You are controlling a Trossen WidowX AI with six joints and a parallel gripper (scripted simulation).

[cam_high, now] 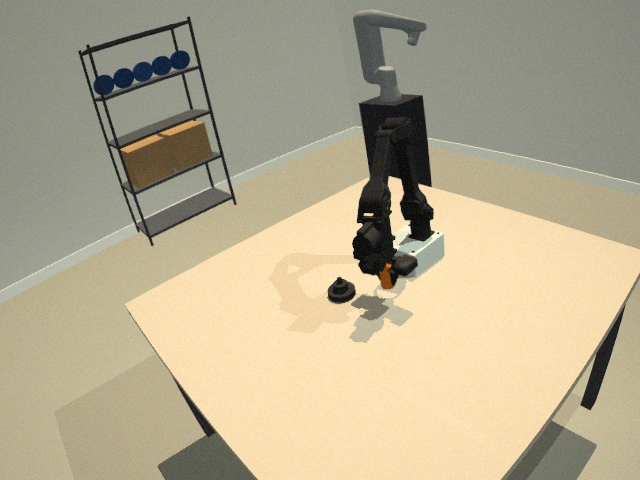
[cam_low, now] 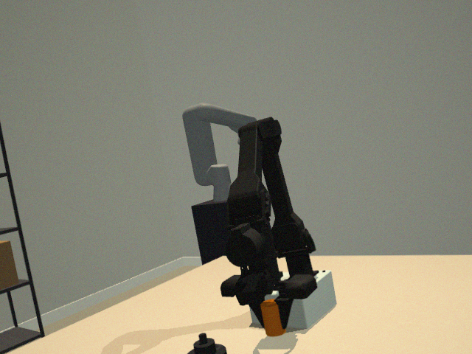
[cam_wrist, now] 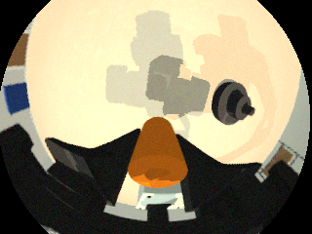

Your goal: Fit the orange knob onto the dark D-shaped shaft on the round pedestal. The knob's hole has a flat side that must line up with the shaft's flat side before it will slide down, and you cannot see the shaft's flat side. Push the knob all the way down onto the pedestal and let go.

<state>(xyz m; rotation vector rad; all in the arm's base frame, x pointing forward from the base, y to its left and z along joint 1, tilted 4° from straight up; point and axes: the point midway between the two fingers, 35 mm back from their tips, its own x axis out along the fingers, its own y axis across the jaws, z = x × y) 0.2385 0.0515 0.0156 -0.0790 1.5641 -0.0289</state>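
Right now the dark round pedestal is 14 cm to the right of my gripper tip, 6 cm ahead of it and 3 cm below it. Round my gripper tip: orange knob (2 cm above).
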